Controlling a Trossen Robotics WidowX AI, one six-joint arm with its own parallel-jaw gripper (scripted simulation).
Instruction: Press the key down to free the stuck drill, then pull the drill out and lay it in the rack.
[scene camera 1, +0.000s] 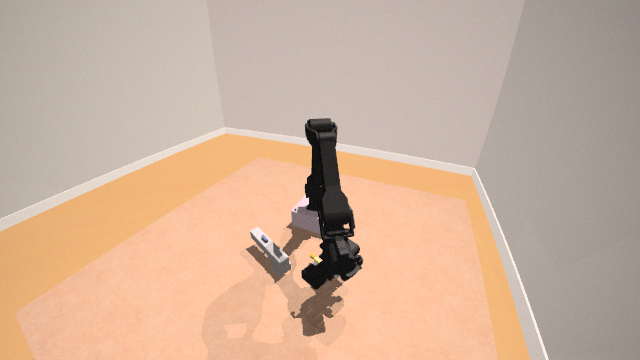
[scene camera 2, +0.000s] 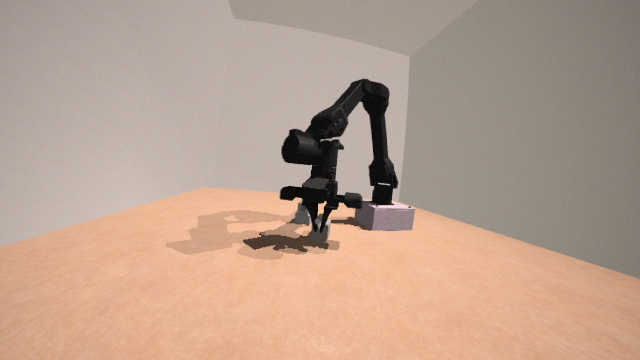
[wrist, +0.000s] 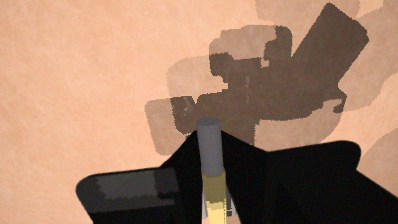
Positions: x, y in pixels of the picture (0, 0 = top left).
Scene:
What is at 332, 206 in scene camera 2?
My gripper.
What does my gripper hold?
A drill.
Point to my gripper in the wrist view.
206, 134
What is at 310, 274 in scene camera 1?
My gripper.

